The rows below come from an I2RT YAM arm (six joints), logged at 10 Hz.
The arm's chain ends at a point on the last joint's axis. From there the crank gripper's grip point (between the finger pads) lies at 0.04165 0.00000 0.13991 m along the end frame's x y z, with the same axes.
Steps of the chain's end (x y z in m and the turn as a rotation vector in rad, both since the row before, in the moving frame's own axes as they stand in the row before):
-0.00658, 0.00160, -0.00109, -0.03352, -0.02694, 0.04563
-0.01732, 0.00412, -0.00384, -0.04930, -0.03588, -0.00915
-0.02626, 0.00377, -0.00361, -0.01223, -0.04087, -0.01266
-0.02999, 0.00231, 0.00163, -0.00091, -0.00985, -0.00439
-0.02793, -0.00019, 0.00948, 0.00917, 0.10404, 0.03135
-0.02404, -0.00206, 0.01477, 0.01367, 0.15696, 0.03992
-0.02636, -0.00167, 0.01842, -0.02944, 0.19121, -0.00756
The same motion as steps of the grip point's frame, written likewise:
-0.01051, 0.00812, -0.00013, -0.03352, -0.02694, 0.04563
-0.02233, 0.01069, -0.00260, -0.04930, -0.03588, -0.00915
-0.03200, 0.00500, -0.00203, -0.01223, -0.04087, -0.01266
-0.03137, 0.00226, 0.00203, -0.00091, -0.00985, -0.00439
-0.01363, 0.00008, 0.00440, 0.00917, 0.10404, 0.03135
-0.00268, -0.00183, 0.00654, 0.01367, 0.15696, 0.03992
-0.00052, 0.00189, 0.00790, -0.02944, 0.19121, -0.00756

